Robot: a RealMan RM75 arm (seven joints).
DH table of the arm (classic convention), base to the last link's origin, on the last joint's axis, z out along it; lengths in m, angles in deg. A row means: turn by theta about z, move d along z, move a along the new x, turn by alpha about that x. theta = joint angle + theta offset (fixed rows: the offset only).
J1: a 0  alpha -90  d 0.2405  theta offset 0
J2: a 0  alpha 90  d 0  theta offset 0
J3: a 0  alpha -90  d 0.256  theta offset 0
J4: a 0  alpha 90  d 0  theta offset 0
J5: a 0  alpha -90  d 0.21  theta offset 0
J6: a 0  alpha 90  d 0  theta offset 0
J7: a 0  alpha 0  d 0.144  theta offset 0
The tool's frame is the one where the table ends.
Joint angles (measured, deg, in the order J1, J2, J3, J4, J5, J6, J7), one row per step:
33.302 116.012 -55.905 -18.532 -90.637 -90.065 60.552
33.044 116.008 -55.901 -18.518 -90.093 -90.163 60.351
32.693 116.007 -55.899 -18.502 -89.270 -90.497 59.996
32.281 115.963 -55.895 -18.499 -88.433 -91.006 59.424
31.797 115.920 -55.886 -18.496 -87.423 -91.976 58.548
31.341 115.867 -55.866 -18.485 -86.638 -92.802 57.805
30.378 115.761 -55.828 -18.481 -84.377 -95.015 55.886
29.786 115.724 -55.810 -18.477 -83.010 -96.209 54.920
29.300 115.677 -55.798 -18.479 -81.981 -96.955 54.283
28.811 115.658 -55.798 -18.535 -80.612 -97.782 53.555
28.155 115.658 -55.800 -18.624 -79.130 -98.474 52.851
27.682 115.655 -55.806 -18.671 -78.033 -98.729 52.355
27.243 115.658 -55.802 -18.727 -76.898 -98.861 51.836
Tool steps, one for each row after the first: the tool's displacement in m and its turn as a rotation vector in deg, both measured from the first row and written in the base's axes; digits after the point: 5 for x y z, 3 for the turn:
0.00066 -0.00041 0.00090 0.418 0.408 -0.199
0.00113 -0.00121 0.00238 0.997 1.123 -0.304
0.00182 -0.00242 0.00434 1.684 1.855 -0.195
0.00199 -0.00450 0.00693 2.491 2.912 0.305
0.00256 -0.00655 0.00917 3.168 3.744 0.694
0.00246 -0.01079 0.01540 5.134 6.085 1.929
0.00267 -0.01325 0.01899 6.314 7.451 2.437
0.00339 -0.01497 0.02175 7.249 8.367 2.627
0.00355 -0.01634 0.02515 8.491 9.519 2.894
0.00464 -0.01802 0.02864 9.903 10.630 2.891
0.00585 -0.01881 0.03102 11.028 11.274 2.699
0.00705 -0.01919 0.03340 12.258 11.847 2.464

